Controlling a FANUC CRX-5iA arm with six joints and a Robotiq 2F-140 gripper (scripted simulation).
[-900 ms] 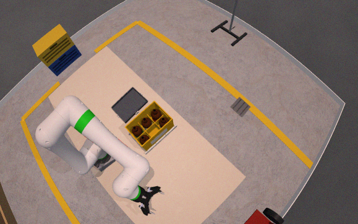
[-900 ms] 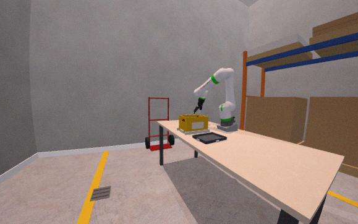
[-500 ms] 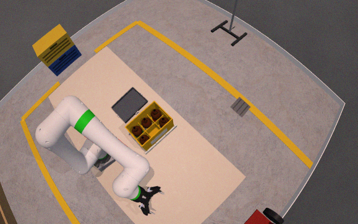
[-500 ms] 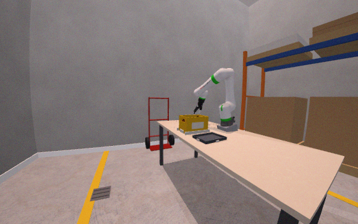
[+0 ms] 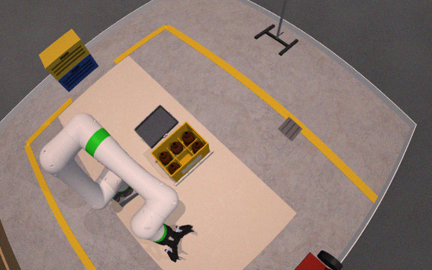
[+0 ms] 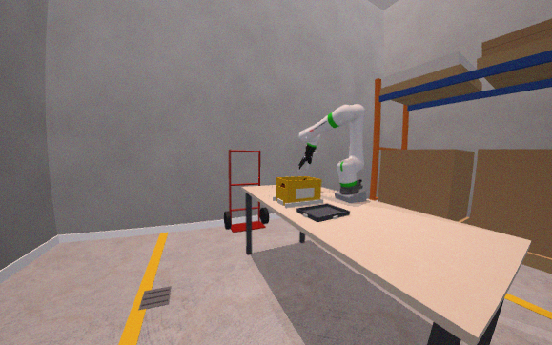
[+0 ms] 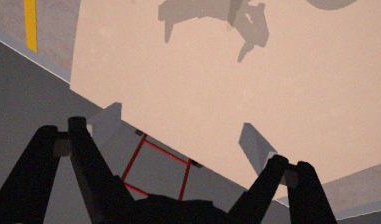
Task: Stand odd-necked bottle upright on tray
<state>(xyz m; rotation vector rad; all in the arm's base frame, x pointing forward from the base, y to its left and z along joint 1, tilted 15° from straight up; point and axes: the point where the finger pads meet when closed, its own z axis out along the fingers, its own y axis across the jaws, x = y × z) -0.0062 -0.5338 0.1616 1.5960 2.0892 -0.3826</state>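
Right now the yellow crate is 37 cm ahead of my hand, 39 cm to the left of it and 12 cm below it. The rest, counted from my hand: dark tray (41 cm ahead, 67 cm to the left, 19 cm below); brown bottle (37 cm ahead, 43 cm to the left, 11 cm below).
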